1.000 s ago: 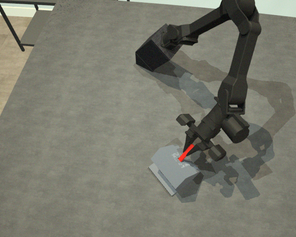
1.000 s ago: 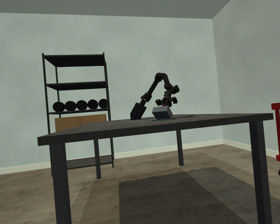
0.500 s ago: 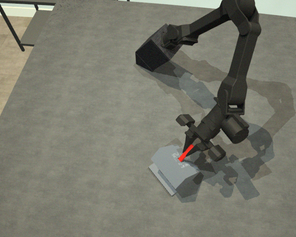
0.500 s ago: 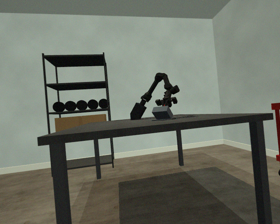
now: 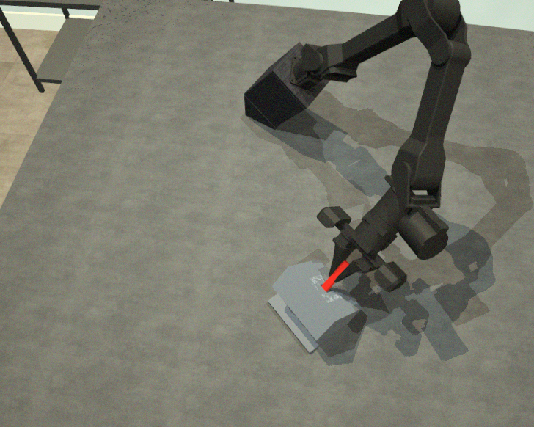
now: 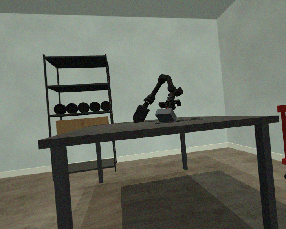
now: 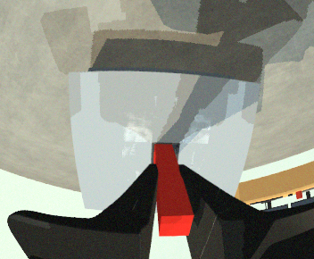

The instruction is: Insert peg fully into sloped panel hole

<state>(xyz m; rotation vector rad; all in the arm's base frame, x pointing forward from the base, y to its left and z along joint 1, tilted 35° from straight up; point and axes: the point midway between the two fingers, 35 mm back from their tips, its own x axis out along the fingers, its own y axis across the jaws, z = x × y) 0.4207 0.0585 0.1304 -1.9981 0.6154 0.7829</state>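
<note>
Now: hand 2 cm to the left of the red peg, 2 cm short of it and 2 cm above it.
</note>
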